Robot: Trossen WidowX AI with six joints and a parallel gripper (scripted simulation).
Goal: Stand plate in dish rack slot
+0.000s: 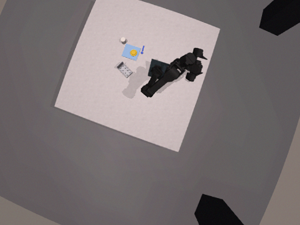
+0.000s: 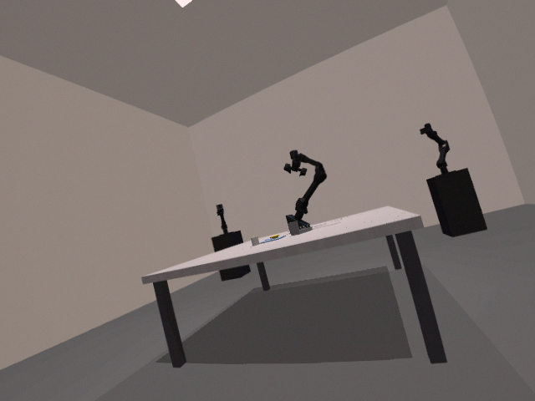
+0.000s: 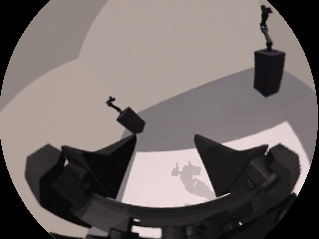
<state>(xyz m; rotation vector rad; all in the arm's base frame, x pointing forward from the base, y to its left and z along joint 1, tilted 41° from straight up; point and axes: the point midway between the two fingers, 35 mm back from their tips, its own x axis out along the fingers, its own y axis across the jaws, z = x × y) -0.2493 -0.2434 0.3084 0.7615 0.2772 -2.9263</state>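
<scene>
Now: gripper tip 56 cm short of the yellow plate, 11 cm to the left of it and 45 cm above it. The rest, counted from my gripper tip: light blue mat (59 cm ahead, 11 cm to the right, 46 cm below); dish rack (58 cm ahead, 8 cm to the left, 44 cm below); blue utensil (49 cm ahead, 16 cm to the right, 46 cm below).
</scene>
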